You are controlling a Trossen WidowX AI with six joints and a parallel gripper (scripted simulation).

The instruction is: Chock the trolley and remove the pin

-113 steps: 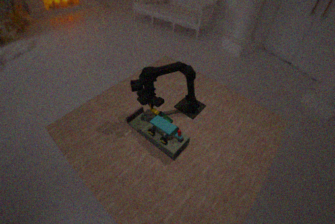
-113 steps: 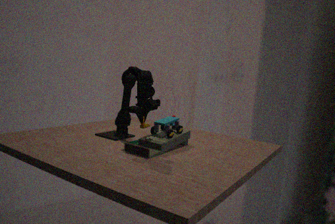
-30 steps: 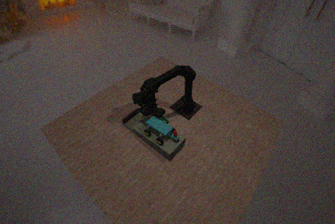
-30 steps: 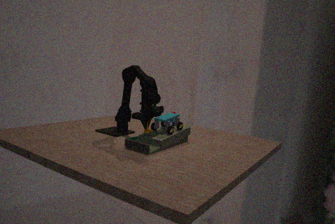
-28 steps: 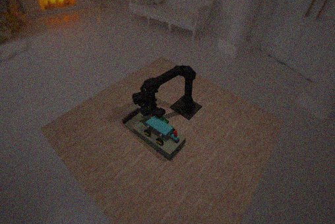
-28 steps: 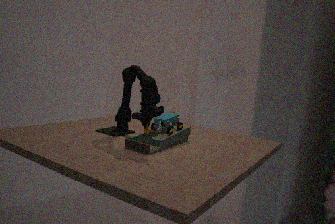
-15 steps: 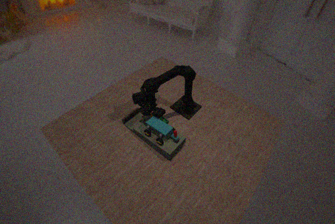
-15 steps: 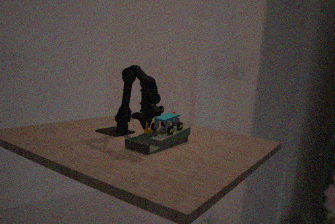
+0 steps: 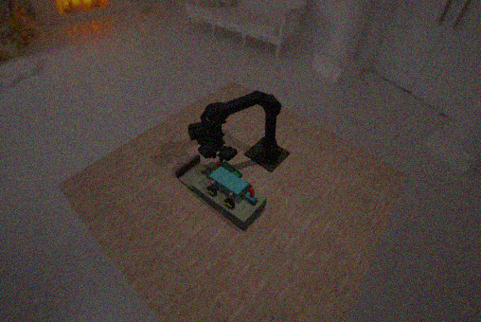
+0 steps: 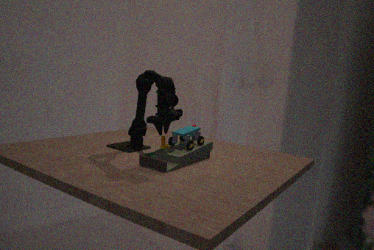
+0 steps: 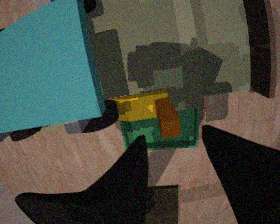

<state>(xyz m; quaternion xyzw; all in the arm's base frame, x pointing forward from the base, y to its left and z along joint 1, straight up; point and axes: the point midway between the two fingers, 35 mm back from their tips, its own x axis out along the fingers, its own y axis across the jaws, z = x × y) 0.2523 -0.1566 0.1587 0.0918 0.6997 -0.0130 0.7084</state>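
Now: the yellow chock 30 mm to the left of my gripper tip and 50 mm below it. From my gripper tip the other things lie so: grey-green ramp (80 mm ahead, 110 mm to the left, 90 mm below); then green tray (60 mm behind, 20 mm to the left, 140 mm below); then trolley (80 mm ahead, 110 mm to the left, 20 mm below).
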